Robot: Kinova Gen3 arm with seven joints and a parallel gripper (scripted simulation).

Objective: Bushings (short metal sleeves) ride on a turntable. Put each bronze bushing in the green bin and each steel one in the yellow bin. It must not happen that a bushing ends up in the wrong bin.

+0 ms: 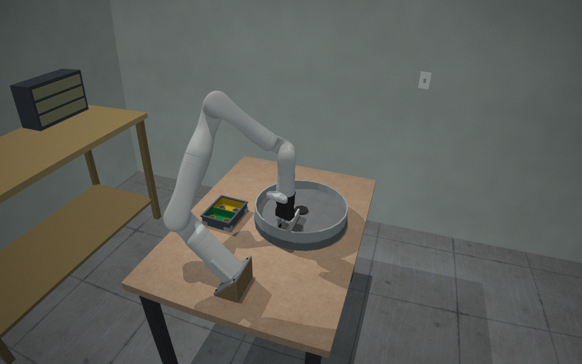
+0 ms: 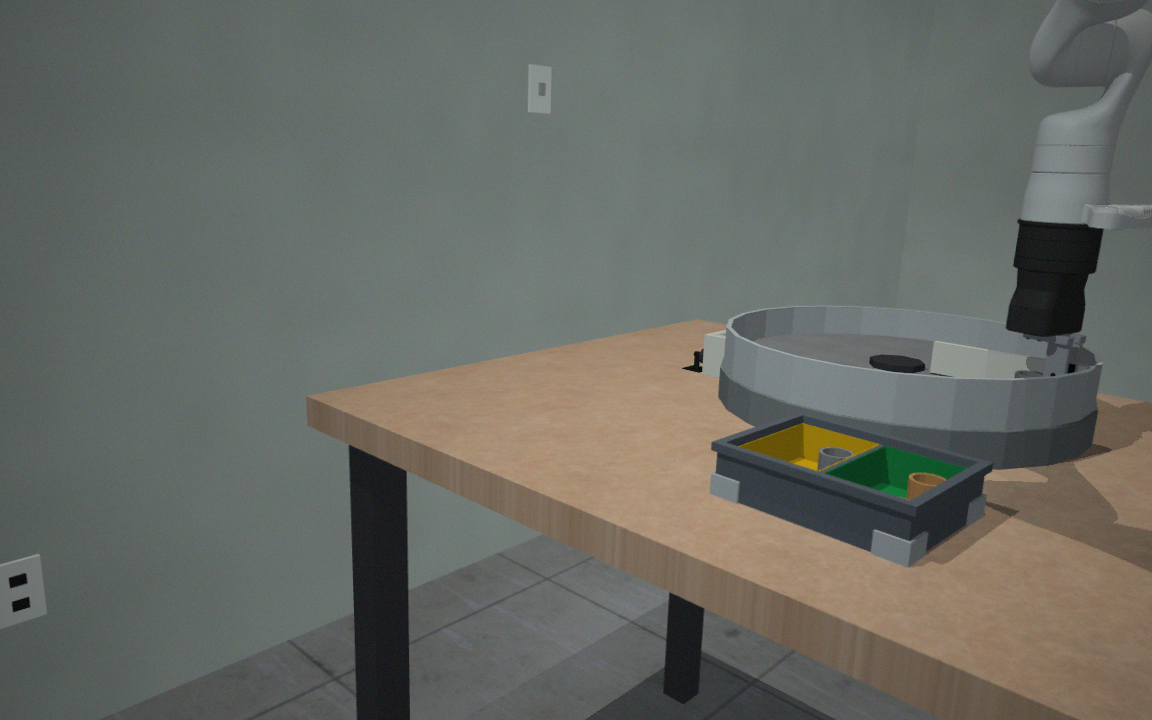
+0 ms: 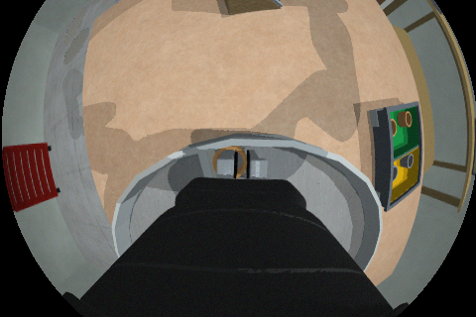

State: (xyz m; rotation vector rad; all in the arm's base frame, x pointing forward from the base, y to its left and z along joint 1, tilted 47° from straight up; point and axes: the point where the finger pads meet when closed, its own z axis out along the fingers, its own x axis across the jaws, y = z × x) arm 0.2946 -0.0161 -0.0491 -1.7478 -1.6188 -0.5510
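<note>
The bin tray is 40 mm ahead of my hand, 310 mm to the left of it and 60 mm below it. From my hand the other things lie so: grey turntable (190 mm ahead, 10 mm to the right, 30 mm below).
</note>
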